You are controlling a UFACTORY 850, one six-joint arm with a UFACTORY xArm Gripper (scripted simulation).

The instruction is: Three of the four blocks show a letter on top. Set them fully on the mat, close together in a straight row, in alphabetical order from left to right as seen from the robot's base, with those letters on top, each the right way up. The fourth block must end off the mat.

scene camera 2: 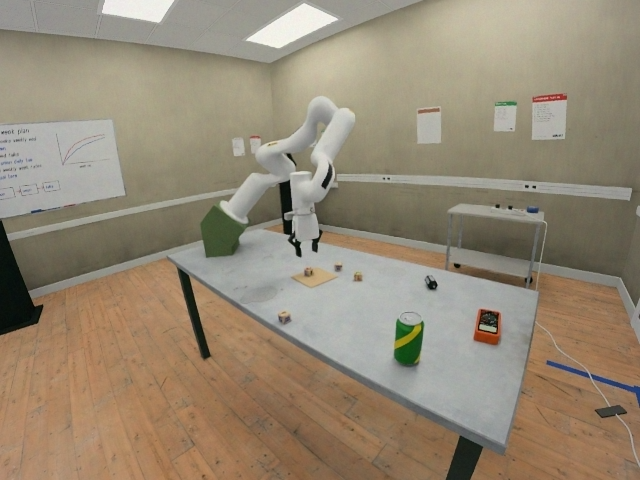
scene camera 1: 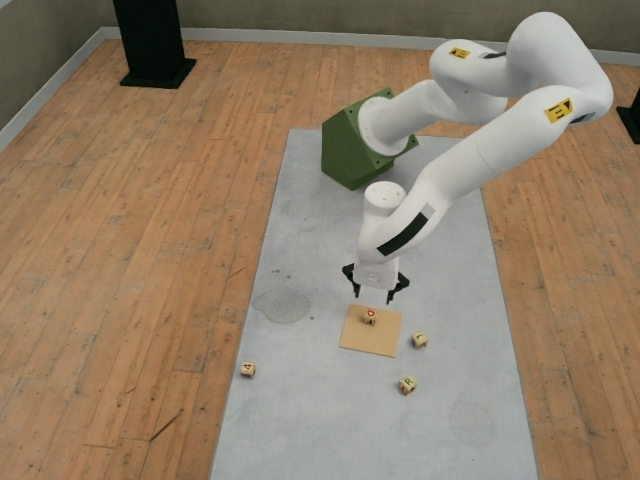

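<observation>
Visible in scene camera 1: a tan square mat [scene camera 1: 381, 339], together with my gripper [scene camera 1: 372, 297].
</observation>
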